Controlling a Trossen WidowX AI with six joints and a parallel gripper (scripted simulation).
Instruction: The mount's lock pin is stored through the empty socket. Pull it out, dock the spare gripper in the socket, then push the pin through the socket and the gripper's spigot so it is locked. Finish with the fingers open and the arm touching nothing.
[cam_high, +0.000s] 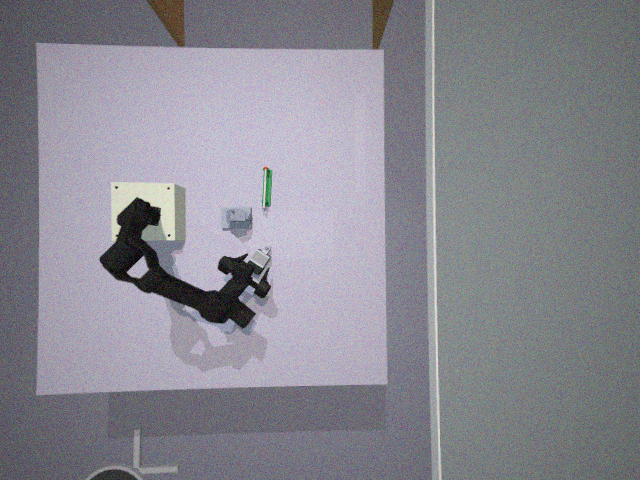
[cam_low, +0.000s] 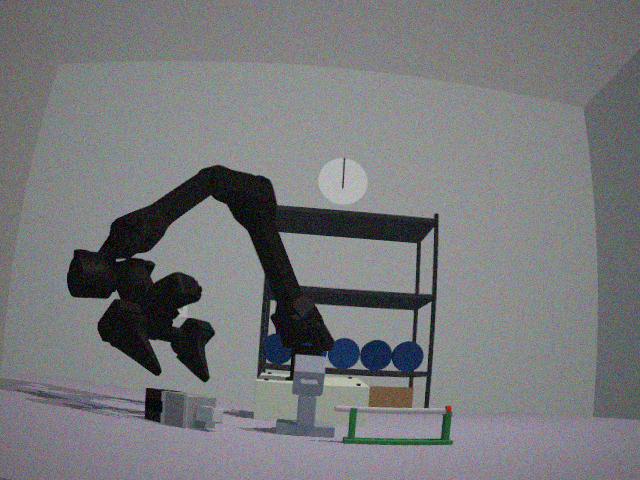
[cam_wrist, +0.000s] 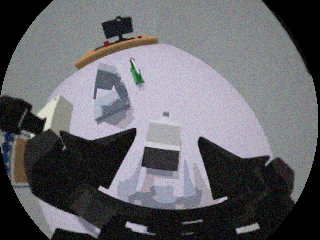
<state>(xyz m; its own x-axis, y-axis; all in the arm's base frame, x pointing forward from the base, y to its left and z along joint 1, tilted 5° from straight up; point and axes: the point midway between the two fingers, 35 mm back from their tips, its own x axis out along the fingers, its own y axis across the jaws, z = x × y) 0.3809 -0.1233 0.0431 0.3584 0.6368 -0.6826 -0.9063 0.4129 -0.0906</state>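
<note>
Now: the black spare gripper 4 cm below my gripper tip and 1 cm to the left of it. The rest, counted from my gripper tip: socket: 15 cm to the left, 10 cm behind, 1 cm below; then green cradle: 28 cm to the left, 4 cm below, 3 cm behind.
</note>
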